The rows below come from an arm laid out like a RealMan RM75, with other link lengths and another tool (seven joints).
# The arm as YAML. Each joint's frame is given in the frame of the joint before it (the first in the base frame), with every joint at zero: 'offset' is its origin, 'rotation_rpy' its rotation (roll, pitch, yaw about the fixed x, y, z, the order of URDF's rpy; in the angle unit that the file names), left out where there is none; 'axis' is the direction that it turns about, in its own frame. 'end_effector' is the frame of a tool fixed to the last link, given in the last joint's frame.
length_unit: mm
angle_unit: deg
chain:
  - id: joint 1
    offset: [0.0, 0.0, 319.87]
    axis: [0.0, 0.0, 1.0]
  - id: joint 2
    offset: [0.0, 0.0, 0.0]
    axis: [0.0, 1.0, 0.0]
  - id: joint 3
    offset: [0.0, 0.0, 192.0]
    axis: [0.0, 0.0, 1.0]
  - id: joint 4
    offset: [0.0, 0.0, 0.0]
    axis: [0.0, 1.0, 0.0]
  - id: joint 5
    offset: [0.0, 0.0, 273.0]
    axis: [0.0, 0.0, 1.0]
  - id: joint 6
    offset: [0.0, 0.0, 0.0]
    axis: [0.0, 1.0, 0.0]
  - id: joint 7
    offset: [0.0, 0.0, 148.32]
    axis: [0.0, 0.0, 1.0]
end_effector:
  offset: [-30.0, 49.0, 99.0]
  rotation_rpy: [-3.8, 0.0, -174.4]
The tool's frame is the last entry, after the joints.
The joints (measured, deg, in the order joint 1, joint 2, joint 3, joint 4, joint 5, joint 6, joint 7), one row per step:
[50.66, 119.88, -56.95, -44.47, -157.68, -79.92, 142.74]
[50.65, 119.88, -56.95, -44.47, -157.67, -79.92, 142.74]
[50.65, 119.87, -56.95, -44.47, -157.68, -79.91, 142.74]
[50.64, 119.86, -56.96, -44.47, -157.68, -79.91, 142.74]
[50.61, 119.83, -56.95, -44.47, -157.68, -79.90, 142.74]
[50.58, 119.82, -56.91, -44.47, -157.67, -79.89, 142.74]
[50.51, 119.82, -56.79, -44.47, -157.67, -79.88, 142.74]
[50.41, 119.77, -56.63, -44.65, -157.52, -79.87, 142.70]
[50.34, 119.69, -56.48, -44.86, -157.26, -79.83, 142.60]
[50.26, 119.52, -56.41, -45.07, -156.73, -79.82, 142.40]
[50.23, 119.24, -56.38, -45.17, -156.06, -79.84, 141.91]
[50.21, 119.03, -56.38, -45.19, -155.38, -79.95, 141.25]
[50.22, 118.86, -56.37, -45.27, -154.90, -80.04, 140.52]
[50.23, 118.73, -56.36, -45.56, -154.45, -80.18, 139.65]
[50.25, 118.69, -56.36, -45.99, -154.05, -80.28, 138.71]
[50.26, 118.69, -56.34, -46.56, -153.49, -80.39, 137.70]
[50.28, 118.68, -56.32, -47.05, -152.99, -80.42, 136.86]
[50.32, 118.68, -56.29, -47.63, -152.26, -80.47, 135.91]
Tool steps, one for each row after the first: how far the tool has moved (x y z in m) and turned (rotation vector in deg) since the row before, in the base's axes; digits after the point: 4 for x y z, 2 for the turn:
[0.0000, 0.0000, 0.0000, 0.00, 0.01, -0.01]
[0.0001, 0.0001, 0.0001, 0.02, -0.02, 0.00]
[0.0001, 0.0000, 0.0001, 0.00, -0.01, -0.01]
[0.0003, 0.0001, 0.0003, 0.04, -0.01, -0.03]
[0.0002, 0.0001, 0.0002, 0.04, 0.03, -0.05]
[0.0005, 0.0001, 0.0003, 0.08, 0.08, -0.13]
[-0.0004, 0.0010, 0.0013, 0.25, 0.21, -0.01]
[-0.0011, 0.0014, 0.0015, 0.30, 0.29, 0.11]
[-0.0018, 0.0015, 0.0018, 0.28, 0.43, 0.22]
[-0.0019, 0.0012, 0.0020, 0.13, 0.43, 0.46]
[-0.0020, 0.0000, 0.0011, -0.14, 0.45, 0.55]
[-0.0017, 0.0001, 0.0012, -0.14, 0.27, 0.70]
[-0.0025, 0.0004, 0.0016, -0.12, 0.23, 0.96]
[-0.0032, 0.0005, 0.0015, -0.09, 0.21, 1.16]
[-0.0045, 0.0007, 0.0016, -0.04, 0.38, 1.32]
[-0.0040, 0.0010, 0.0015, 0.05, 0.34, 1.14]
[-0.0055, 0.0011, 0.0017, 0.07, 0.55, 1.33]

